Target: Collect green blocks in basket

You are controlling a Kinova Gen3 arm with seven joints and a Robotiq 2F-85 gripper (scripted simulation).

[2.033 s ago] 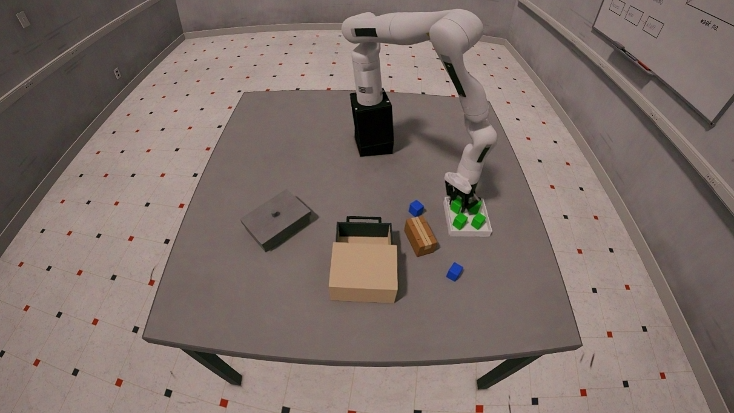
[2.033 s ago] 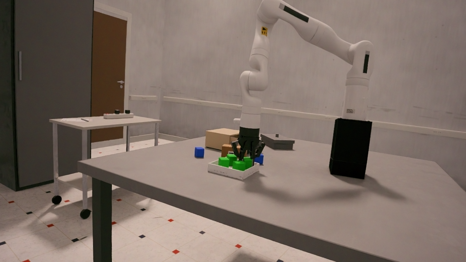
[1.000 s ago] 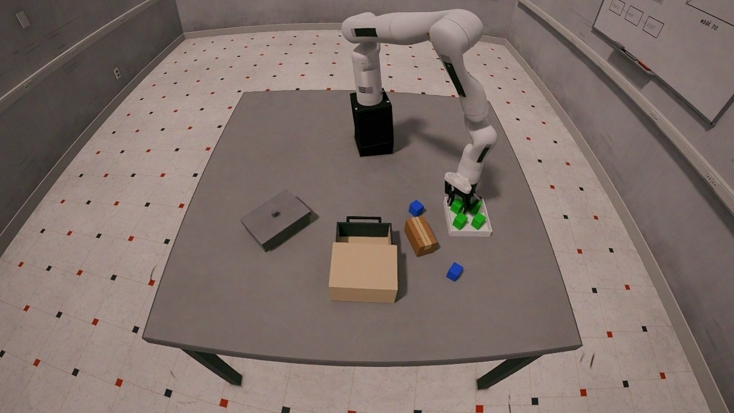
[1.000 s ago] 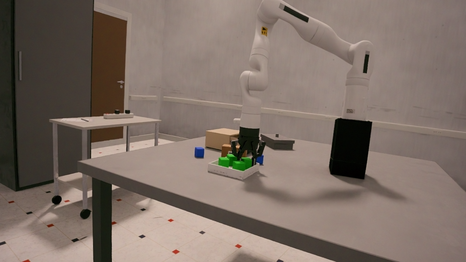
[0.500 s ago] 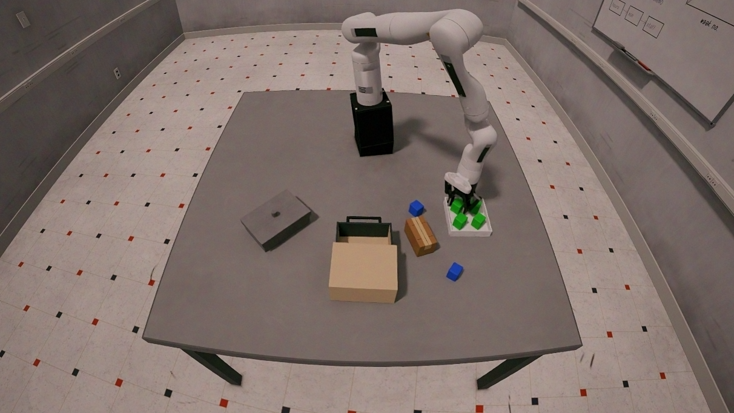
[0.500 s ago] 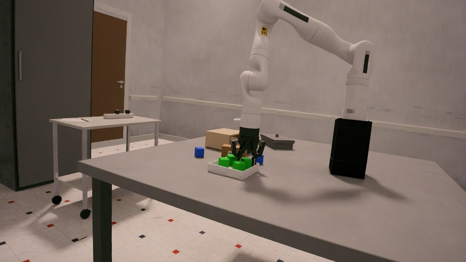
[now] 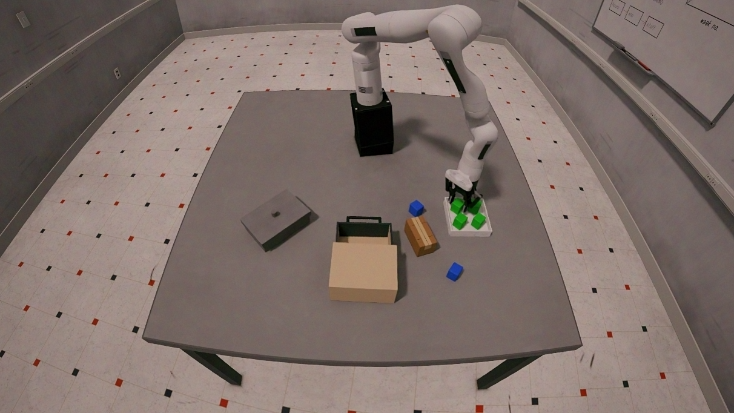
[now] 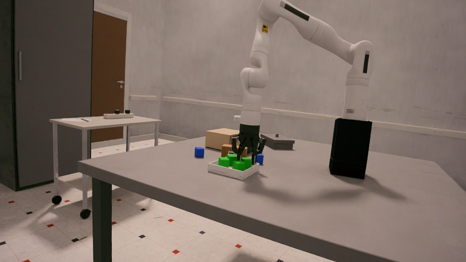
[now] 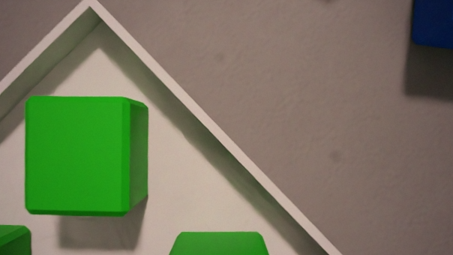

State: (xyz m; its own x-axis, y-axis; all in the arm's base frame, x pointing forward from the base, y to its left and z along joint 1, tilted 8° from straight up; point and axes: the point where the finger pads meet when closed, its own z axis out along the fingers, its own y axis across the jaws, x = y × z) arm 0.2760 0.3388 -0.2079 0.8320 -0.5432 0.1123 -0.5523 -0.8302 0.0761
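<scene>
Right now my hand is 40 mm to the right of the white basket, 30 mm short of it and 30 mm above it. Round my hand: light wooden cabinet (280 mm ahead, 260 mm to the right); then brown cardboard box (150 mm ahead, 110 mm to the right, 10 mm below); then drawer (270 mm to the right, 220 mm ahead, 10 mm below).
</scene>
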